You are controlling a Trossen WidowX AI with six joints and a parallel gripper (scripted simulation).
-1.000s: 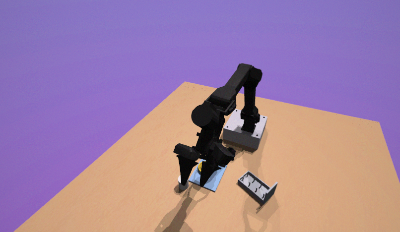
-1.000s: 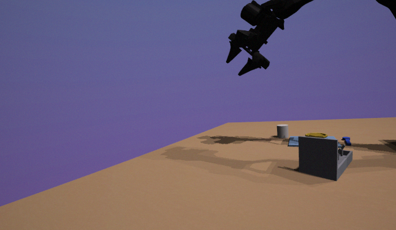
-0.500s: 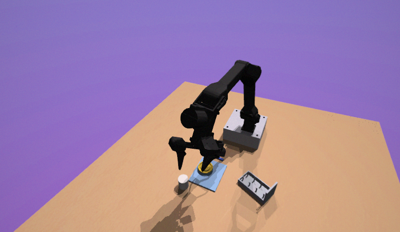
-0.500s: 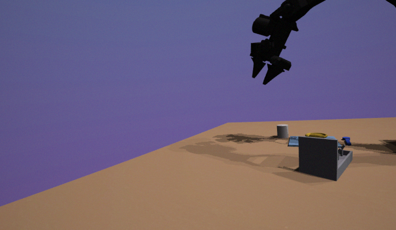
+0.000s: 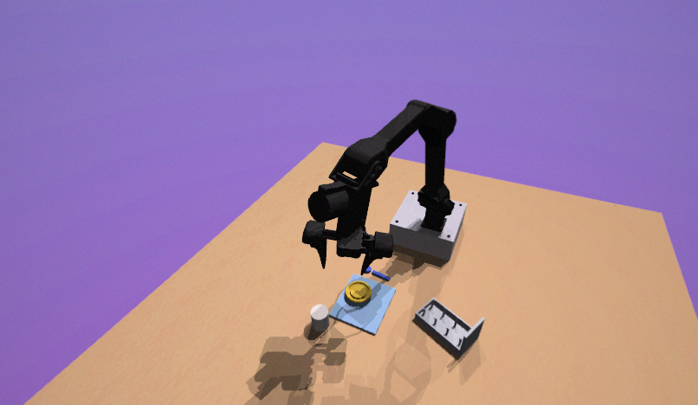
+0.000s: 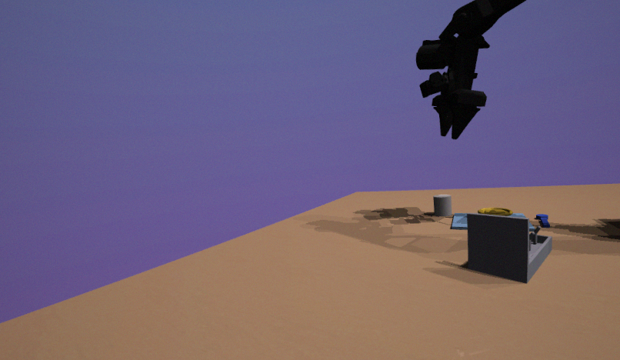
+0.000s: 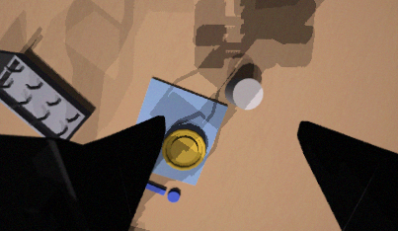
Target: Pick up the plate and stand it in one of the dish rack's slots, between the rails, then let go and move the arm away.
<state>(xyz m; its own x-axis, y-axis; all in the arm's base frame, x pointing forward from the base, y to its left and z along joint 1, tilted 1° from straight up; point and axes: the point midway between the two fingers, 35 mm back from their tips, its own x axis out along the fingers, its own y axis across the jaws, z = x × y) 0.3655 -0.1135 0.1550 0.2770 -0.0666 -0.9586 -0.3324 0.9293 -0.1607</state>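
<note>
The yellow plate is 18 cm below my gripper tip, 9 cm behind it and 1 cm to the right of it. Round my gripper tip: light blue mat 19 cm below, 8 cm behind, 2 cm to the left; then blue utensil 19 cm below, 18 cm behind; then white cylinder 17 cm below, 6 cm to the right, 3 cm ahead.
</note>
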